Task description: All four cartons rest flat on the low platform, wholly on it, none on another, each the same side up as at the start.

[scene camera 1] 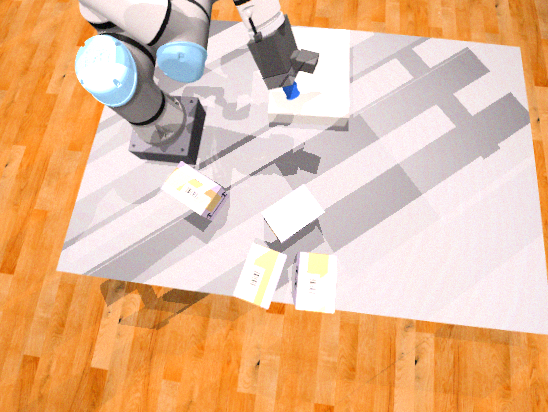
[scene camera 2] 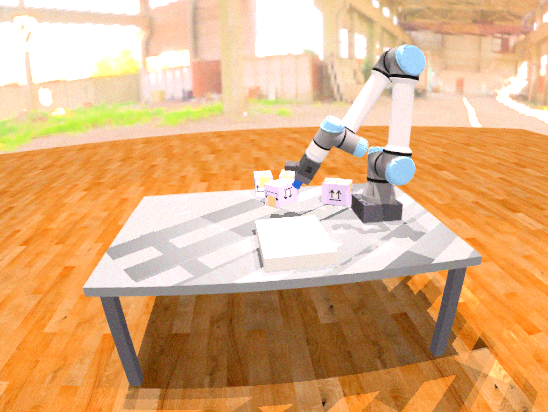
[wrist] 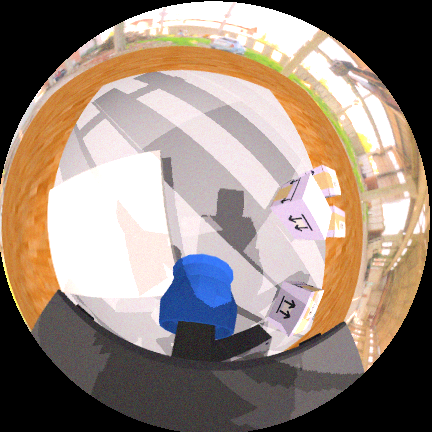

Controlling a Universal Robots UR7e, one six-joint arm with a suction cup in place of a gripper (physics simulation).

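Where they show: hand at its tool point: (scene camera 1: 292, 95) (scene camera 2: 296, 185) (wrist: 202, 277); arm's base at its link origin: (scene camera 1: 161, 121) (scene camera 2: 378, 199).
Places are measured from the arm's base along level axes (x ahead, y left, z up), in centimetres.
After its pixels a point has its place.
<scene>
My gripper's blue suction cup (scene camera 1: 292, 96) (scene camera 2: 297, 185) (wrist: 203, 272) is open, with nothing on it, raised above the table near the platform's edge. The low white platform (scene camera 1: 332, 70) {y 29.6, x 44.9, z -2.4 cm} (scene camera 2: 295, 242) {y 35.2, x 37.4, z -2.4 cm} (wrist: 100, 225) {y 24.4, x 39.5, z -2.4 cm} bears no carton. A carton with a plain white top (scene camera 1: 293, 213) {y -18.0, x 42.9, z 2.9 cm} (scene camera 2: 280, 195) {y -11.0, x 42.9, z -1.3 cm} (wrist: 300, 215) {y -13.2, x 40.9, z -0.1 cm} stands mid-table; its arrows point down in scene camera 2. Another carton (scene camera 1: 191, 190) {y -18.3, x 16.4, z 2.9 cm} (scene camera 2: 336, 193) {y -13.1, x 17.0, z -1.6 cm} (wrist: 290, 309) {y -13.5, x 17.7, z -0.8 cm} stands near the arm's base, barcode up. Two more barcode-up cartons stand side by side at the table edge: one (scene camera 1: 260, 276) {y -34.4, x 38.7, z 2.9 cm} (scene camera 2: 287, 174) {y -31.0, x 39.4, z 2.9 cm}, the other (scene camera 1: 316, 283) {y -32.9, x 51.8, z 2.9 cm} (scene camera 2: 262, 182) {y -26.0, x 51.8, z 0.5 cm}.
The arm's dark base block (scene camera 1: 195, 135) {y -0.9, x 9.8, z -2.8 cm} (scene camera 2: 376, 210) {y 8.7, x 2.9, z -1.9 cm} stands on the table (scene camera 1: 475, 240) {y -11.8, x 95.2, z -7.2 cm} (scene camera 2: 175, 200) {y -24.4, x 96.9, z -7.2 cm}, beside the nearest carton. The mid-table carton stands between the platform and the two edge cartons. A narrow gap separates those two. Shadows cross the tabletop.
</scene>
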